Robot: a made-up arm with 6 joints.
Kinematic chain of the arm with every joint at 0, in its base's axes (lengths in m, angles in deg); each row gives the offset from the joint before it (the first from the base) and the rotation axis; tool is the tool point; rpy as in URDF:
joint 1: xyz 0 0 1.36 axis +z
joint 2: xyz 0.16 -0.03 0 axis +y
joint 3: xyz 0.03 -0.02 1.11 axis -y
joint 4: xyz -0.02 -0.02 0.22 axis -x
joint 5: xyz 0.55 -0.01 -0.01 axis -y
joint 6: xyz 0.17 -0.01 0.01 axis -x
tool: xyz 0 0 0.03 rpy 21.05 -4.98 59.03
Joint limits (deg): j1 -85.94..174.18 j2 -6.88..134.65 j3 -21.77..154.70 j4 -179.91..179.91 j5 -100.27..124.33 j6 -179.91..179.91
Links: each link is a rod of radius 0.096 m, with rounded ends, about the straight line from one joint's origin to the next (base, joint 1, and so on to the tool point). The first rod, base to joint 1, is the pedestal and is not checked.
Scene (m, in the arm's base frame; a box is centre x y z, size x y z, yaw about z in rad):
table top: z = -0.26
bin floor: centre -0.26 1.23 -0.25 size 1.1 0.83 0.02 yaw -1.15
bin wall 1: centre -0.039 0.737 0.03 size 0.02 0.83 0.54 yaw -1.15
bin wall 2: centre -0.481 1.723 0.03 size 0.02 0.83 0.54 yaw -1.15
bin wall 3: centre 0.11 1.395 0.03 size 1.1 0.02 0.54 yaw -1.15
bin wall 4: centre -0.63 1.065 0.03 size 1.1 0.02 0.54 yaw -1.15
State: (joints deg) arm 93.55 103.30 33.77 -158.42 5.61 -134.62
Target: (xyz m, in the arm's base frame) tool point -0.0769 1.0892 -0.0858
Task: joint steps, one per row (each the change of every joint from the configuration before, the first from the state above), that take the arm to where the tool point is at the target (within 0.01 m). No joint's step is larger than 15 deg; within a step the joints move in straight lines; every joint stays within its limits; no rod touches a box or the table.
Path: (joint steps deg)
1: 8.08 7.22 -7.61 3.74 1.51 -9.46
2: 8.07 7.22 -7.61 3.75 1.51 -9.46
3: -7.05 5.57 5.22 -3.75 -1.59 9.46
4: -7.05 5.56 5.23 -3.75 -1.60 9.45

